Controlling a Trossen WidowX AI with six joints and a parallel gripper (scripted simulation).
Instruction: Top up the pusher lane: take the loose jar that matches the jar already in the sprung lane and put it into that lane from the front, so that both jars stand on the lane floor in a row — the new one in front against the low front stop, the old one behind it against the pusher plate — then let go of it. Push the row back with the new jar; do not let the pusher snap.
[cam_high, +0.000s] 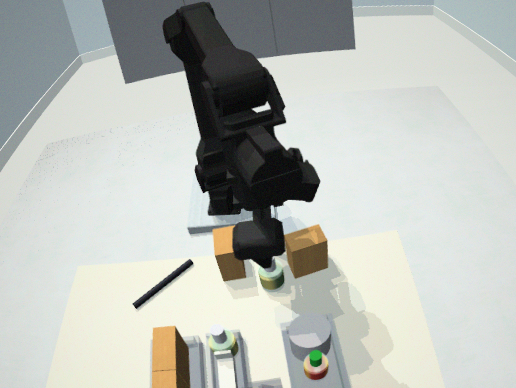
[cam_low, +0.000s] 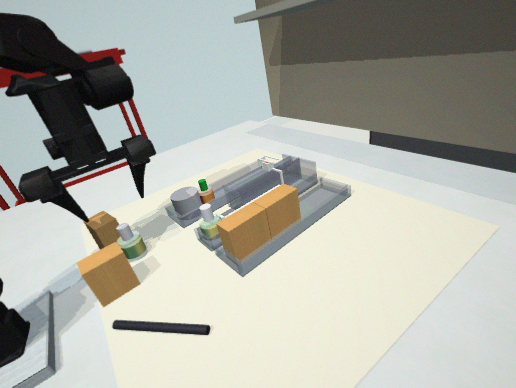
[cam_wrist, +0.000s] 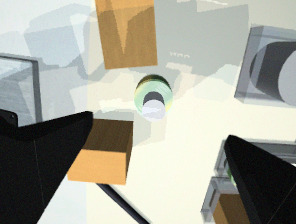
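Now: gripper tip 130 mm short of the grey cylinder, 60 mm to the right of it and 70 mm above it. Round my gripper tip: white pusher plate 240 mm ahead, 20 mm to the right, 50 mm below; black rod 10 mm behind, 200 mm to the right, 100 mm below; sprung lane 280 mm ahead, 20 mm to the right, 80 mm below.
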